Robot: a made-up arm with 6 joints.
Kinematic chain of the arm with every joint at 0, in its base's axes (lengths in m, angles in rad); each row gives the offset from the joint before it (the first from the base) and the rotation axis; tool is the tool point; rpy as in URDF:
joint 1: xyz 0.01 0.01 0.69 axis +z
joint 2: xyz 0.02 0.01 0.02 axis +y
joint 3: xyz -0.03 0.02 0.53 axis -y
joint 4: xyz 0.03 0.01 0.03 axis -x
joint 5: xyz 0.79 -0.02 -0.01 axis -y
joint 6: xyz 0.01 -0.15 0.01 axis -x
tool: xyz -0.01 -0.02 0.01 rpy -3.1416 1.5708 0
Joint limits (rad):
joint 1: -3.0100..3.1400
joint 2: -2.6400..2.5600
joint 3: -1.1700..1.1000
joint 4: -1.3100..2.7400
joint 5: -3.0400..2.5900
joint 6: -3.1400..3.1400
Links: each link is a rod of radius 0.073 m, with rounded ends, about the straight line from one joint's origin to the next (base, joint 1, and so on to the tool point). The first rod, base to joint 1, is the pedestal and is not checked.
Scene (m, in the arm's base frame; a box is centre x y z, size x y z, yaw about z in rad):
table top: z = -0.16
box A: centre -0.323 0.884 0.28 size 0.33 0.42 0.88 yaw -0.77
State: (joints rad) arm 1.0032 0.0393 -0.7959 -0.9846 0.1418 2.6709
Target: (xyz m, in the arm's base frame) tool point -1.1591 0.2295 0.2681
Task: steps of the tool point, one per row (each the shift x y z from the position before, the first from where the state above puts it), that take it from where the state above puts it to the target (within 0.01 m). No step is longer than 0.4 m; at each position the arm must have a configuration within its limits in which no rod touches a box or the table.
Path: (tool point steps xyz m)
1: -0.0395 0.2076 0.2095
2: -0.1262 0.1174 0.2665
3: -0.1594 -0.0146 0.2904
4: -0.1933 0.1266 -0.0948
5: -0.2431 0.0535 -0.1362
6: -0.2579 -0.0409 -0.1737
7: -0.2300 -0.1384 -0.2044
8: -0.1600 -0.2191 -0.2254
9: -0.0590 -0.2644 -0.2353

